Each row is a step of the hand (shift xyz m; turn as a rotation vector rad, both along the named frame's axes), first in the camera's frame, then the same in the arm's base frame.
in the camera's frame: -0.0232 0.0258 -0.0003 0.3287 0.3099 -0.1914
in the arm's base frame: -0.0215 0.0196 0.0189 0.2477 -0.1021 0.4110
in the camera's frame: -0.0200 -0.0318 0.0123 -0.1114 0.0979 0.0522
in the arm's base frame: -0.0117 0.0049 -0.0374 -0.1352 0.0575 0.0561
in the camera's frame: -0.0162 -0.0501 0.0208 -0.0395 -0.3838 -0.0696
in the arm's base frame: -0.0102 -0.0049 -0.0555 0.1420 0.0475 -0.3623
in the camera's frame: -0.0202 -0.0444 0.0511 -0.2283 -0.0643 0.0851
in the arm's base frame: -0.0367 -0.0211 -0.0566 -0.1818 0.1129 -0.1331
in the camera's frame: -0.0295 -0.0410 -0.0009 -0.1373 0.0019 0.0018
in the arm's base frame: -0.0049 0.0200 -0.0461 -0.0850 0.1029 -0.0324
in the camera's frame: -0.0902 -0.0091 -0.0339 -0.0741 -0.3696 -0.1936
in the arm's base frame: -0.0268 0.0896 -0.0248 0.2084 0.1552 -0.3348
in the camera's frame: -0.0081 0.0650 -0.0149 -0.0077 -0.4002 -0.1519
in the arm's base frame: -0.0133 0.0205 0.0626 0.2269 0.0757 -0.3551
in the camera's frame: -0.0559 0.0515 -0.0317 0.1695 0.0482 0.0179
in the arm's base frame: -0.0258 0.0666 0.0410 0.0750 -0.1364 0.0845
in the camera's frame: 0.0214 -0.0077 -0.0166 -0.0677 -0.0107 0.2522
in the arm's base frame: 0.0275 -0.0060 0.0010 -0.2239 -0.1134 -0.0729
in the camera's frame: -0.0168 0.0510 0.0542 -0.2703 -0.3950 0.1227
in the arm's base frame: -0.0654 -0.0188 0.0345 -0.1362 0.0964 -0.4651
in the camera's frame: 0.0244 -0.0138 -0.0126 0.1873 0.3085 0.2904
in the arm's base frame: 0.0282 -0.0113 -0.0048 -0.1931 -0.3082 0.2869
